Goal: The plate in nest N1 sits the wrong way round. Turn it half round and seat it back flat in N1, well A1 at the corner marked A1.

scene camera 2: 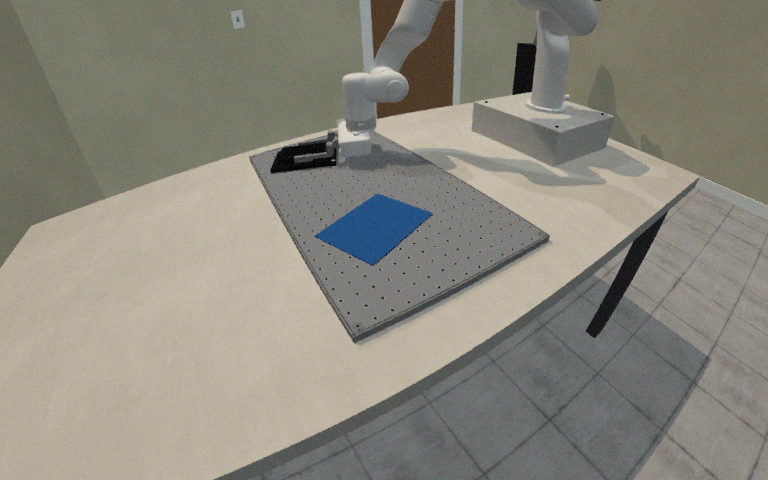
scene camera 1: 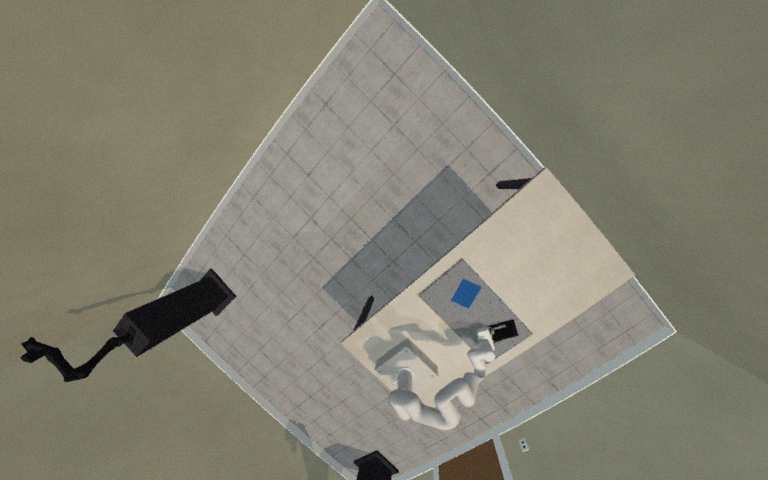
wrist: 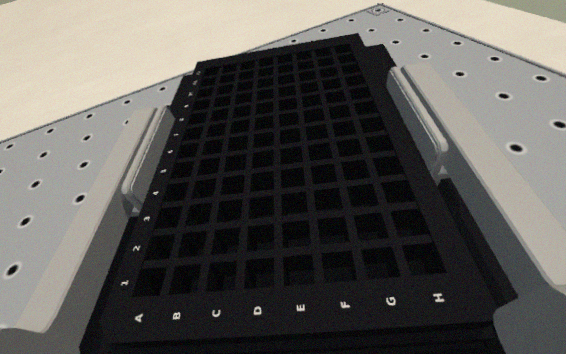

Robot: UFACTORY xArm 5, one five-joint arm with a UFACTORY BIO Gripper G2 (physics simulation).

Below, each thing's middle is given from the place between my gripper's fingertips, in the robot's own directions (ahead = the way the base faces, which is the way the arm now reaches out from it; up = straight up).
I see the black well plate (wrist: 290, 201) 20 mm behind my hand and 10 mm to the left of it. The rest, counted from my hand: blue pad (scene camera 2: 370, 231): 370 mm to the left, 50 mm behind, 20 mm below.
